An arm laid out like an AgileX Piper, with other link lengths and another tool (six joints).
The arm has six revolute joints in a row. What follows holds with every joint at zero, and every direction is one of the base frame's.
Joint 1 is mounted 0.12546 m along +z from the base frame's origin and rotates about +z.
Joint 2 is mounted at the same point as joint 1 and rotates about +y.
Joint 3 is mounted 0.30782 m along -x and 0.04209 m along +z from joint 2 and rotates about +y.
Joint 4 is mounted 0.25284 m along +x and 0.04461 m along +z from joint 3 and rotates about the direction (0.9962, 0, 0.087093).
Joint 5 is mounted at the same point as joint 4 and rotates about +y.
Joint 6 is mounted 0.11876 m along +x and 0.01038 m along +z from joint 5 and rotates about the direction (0.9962, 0, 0.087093).
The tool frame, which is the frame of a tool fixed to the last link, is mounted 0.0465 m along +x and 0.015 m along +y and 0.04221 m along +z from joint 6; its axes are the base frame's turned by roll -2.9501, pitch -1.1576 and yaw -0.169 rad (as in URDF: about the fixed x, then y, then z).
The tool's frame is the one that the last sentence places.
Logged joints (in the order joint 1, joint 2, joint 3, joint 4, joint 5, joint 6), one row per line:
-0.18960, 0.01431, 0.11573, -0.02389, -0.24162, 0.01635
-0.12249, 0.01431, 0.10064, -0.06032, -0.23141, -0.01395
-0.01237, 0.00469, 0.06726, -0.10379, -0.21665, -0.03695
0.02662, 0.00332, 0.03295, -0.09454, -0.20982, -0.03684
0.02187, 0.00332, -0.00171, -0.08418, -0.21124, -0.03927
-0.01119, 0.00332, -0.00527, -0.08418, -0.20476, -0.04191
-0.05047, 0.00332, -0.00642, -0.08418, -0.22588, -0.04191
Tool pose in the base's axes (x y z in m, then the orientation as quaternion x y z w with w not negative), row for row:
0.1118, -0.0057, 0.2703, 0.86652, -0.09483, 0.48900, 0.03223
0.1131, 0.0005, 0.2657, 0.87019, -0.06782, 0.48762, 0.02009
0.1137, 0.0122, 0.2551, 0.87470, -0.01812, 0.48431, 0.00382
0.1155, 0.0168, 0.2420, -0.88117, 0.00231, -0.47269, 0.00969
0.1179, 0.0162, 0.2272, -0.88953, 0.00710, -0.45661, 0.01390
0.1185, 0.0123, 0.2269, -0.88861, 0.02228, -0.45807, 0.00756
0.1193, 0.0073, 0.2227, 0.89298, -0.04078, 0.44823, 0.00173
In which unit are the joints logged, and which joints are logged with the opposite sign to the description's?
The joints are logged in radians. Opposite sign: joint 3, joint 5, joint 6.
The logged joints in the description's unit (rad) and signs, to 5 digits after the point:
-0.18960, 0.01431, -0.11573, -0.02389, 0.24162, -0.01635
-0.12249, 0.01431, -0.10064, -0.06032, 0.23141, 0.01395
-0.01237, 0.00469, -0.06726, -0.10379, 0.21665, 0.03695
0.02662, 0.00332, -0.03295, -0.09454, 0.20982, 0.03684
0.02187, 0.00332, 0.00171, -0.08418, 0.21124, 0.03927
-0.01119, 0.00332, 0.00527, -0.08418, 0.20476, 0.04191
-0.05047, 0.00332, 0.00642, -0.08418, 0.22588, 0.04191

